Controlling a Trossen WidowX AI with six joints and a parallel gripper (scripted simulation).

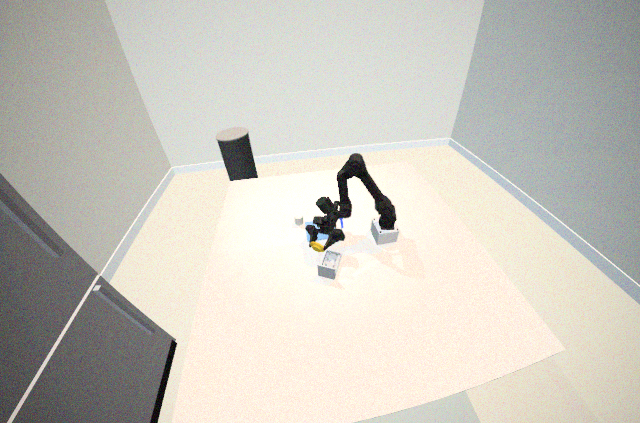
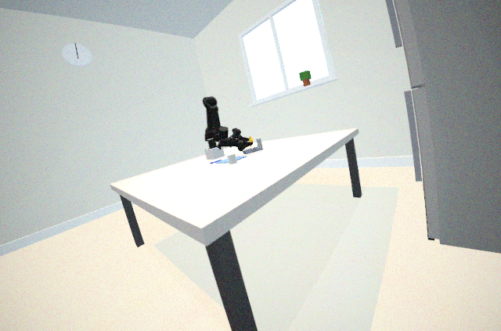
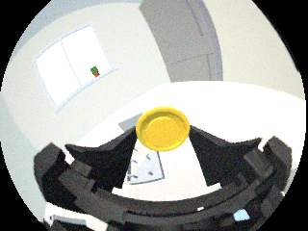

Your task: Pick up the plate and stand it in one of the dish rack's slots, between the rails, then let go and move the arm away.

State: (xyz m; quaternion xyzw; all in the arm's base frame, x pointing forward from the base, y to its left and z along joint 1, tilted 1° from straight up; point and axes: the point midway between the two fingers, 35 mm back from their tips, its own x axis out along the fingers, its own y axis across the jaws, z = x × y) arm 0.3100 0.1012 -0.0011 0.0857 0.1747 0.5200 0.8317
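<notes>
My gripper tip is 6 cm past the grey dish rack, 3 cm to the right of it and 6 cm above it. Also, from my gripper tip: blue utensil: 12 cm behind, 24 cm to the right, 8 cm below; light blue mat: 1 cm behind, 18 cm to the right, 8 cm below; yellow plate: 1 cm to the right.
</notes>
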